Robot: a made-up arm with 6 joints.
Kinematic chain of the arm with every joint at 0, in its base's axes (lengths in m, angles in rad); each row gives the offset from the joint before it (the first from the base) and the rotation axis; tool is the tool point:
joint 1: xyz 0 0 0.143 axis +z
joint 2: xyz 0 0.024 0 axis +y
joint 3: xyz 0 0 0.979 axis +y
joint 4: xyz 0 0 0.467 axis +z
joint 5: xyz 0 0 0 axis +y
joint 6: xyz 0 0 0.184 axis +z
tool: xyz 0 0 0
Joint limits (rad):
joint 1: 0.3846..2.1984
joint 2: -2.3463..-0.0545
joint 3: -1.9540..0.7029
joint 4: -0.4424..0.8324
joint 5: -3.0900..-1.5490
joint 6: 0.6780..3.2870
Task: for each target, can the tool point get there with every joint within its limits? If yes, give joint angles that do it. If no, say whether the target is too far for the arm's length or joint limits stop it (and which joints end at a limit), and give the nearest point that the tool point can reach.
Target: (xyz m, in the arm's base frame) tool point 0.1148 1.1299 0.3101
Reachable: no: joint limits stop it (at a limit: joint 1, joint 2, joint 3, joint 4) | nearest point -0.3495 -0.0395 0.8227 | short by 1.359 m
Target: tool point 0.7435 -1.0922 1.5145
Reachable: no: too far | nearest point 0.5784 -0.8526 1.2124 | short by 0.419 m
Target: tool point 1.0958 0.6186 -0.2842
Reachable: no: joint limits stop it (at a limit: joint 1, joint 3, joint 4) | nearest point 0.2376 -0.1369 -0.6061 | short by 1.188 m
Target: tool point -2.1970 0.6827 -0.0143
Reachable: no: too far | nearest point -1.4037 -0.4573 0.0129 | short by 1.389 m
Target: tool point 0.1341 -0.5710 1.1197
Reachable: yes | joints 1.8578 -0.3078 -0.9581 -0.1975 -2.8893 1.1862
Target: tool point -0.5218 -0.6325 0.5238
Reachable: yes | joints 0.9272 -0.7747 -1.6237 -0.1181 -2.4472 2.2630
